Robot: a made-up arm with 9 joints. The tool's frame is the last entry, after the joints.
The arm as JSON. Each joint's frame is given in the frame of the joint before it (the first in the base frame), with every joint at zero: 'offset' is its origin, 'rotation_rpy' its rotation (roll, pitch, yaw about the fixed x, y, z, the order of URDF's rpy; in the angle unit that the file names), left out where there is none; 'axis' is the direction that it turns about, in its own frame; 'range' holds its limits. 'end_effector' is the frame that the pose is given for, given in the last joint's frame.
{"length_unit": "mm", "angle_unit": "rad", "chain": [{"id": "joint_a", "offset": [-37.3, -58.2, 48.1], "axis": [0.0, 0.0, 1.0], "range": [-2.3, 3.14]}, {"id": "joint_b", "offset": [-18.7, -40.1, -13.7], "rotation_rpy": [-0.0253, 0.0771, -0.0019], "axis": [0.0, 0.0, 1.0], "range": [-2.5, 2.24]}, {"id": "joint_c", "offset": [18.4, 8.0, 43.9], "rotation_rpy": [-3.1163, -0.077, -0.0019], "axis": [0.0, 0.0, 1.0], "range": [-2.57, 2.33]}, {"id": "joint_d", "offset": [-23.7, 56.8, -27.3], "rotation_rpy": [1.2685, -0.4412, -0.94], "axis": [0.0, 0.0, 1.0], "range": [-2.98, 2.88]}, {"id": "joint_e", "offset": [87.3, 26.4, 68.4], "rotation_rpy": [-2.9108, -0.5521, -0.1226], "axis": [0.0, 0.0, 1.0], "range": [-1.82, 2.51]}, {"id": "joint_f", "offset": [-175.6, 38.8, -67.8], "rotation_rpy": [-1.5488, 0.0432, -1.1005], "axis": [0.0, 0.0, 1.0], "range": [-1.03, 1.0]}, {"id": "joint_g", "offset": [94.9, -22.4, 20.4], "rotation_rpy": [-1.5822, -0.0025, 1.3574], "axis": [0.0, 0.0, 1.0], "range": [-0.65, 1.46]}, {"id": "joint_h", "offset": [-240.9, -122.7, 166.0], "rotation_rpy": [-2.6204, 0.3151, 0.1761], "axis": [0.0, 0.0, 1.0], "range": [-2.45, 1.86]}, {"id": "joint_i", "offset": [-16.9, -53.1, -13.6], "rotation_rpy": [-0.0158, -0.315, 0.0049], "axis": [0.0, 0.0, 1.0], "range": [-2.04, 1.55]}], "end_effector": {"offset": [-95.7, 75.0, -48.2], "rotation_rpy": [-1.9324, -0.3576, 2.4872]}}
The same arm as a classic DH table. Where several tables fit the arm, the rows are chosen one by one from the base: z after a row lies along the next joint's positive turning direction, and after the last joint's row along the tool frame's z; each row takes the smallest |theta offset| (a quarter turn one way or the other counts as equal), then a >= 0, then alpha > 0; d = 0 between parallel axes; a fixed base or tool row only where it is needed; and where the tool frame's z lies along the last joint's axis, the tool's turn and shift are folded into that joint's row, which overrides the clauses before.
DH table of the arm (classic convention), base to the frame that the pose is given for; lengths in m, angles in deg. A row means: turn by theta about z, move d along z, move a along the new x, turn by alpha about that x. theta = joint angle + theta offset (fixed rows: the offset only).
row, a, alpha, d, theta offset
base (fixed), -0.0691, 0.00, 0.0000, 57.34
joint_a, -0.0323, 4.65, 0.4065, 50.78
joint_b, 0.0019, 175.36, -0.0833, -0.05
joint_c, -0.0612, 74.38, 0.2214, 46.74
joint_d, 0.0005, -145.98, 0.1969, -46.57
joint_e, 0.1140, 88.74, 0.0983, 47.27
joint_f, 0.0018, 90.65, -0.1198, 80.25
joint_g, 0.2650, 145.54, 0.1467, 38.30
joint_h, -0.0538, -18.07, 0.0370, -59.42
joint_i, 0.1207, -109.35, 0.0035, 47.73
tool (fixed), 0.0000, 0.00, 0.0156, -21.78
Joint limits (deg, base to tool): -131.78..179.91 -143.24..128.34 -147.25..133.50 -170.74..165.01 -104.28..143.81 -59.01..57.30 -37.24..83.65 -140.37..106.57 -116.88..88.81

